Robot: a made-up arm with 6 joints.
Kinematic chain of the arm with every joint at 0, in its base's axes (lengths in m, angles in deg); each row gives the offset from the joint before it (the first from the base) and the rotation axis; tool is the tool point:
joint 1: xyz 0 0 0.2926 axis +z
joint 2: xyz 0 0 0 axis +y
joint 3: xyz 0 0 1.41 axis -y
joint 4: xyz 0 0 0 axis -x
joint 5: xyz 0.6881 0 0 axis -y
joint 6: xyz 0 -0.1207 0 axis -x
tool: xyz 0 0 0
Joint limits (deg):
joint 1: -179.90..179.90
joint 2: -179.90..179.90
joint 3: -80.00..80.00
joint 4: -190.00..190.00
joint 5: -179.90..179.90
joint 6: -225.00..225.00
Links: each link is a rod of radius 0.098 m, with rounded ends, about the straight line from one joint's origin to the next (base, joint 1, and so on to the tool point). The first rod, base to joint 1, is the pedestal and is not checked.
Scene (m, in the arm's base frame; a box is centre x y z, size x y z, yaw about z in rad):
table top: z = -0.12
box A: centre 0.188 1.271 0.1 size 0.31 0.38 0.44 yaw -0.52
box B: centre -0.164 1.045 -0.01 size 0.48 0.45 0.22 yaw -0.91
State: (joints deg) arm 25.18 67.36 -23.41 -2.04 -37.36 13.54
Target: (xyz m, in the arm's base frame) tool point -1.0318 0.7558 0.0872
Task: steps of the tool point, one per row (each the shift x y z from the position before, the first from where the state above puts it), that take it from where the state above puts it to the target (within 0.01 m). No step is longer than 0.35 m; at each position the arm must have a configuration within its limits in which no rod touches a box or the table.
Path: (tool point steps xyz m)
1: -0.1117 0.2583 0.0973
2: -0.1710 0.2249 0.0986
3: -0.2198 0.1770 0.0994
4: -0.2541 0.1185 0.0992
5: -0.2721 0.0535 0.0988
6: -0.2814 0.0284 -0.1113
7: -0.2808 -0.0430 -0.1121
8: -0.2611 -0.1112 -0.1115
9: -0.2241 -0.1710 -0.1102
10: -0.1725 -0.2185 -0.1085

